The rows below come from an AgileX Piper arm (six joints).
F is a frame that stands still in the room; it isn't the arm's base.
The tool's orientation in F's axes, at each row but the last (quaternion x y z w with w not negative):
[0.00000, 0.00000, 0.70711, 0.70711]
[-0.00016, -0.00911, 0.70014, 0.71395]
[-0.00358, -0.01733, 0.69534, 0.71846]
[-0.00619, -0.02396, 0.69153, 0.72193]
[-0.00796, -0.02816, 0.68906, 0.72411]
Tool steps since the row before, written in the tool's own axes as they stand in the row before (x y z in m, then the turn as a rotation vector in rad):
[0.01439, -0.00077, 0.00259, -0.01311, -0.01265, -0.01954]
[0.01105, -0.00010, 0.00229, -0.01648, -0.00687, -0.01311]
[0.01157, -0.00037, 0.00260, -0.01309, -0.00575, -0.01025]
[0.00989, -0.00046, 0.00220, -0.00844, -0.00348, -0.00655]
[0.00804, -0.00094, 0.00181, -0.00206, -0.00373, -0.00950]
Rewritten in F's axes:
[0.00077, 0.01439, 0.00259, 0.01265, -0.01311, -0.01954]
[0.00028, 0.01102, 0.00243, 0.00672, -0.01645, -0.01323]
[0.00067, 0.01150, 0.00284, 0.00563, -0.01308, -0.01034]
[0.00078, 0.00980, 0.00247, 0.00340, -0.00842, -0.00662]
[0.00124, 0.00793, 0.00209, 0.00411, -0.00198, -0.00936]

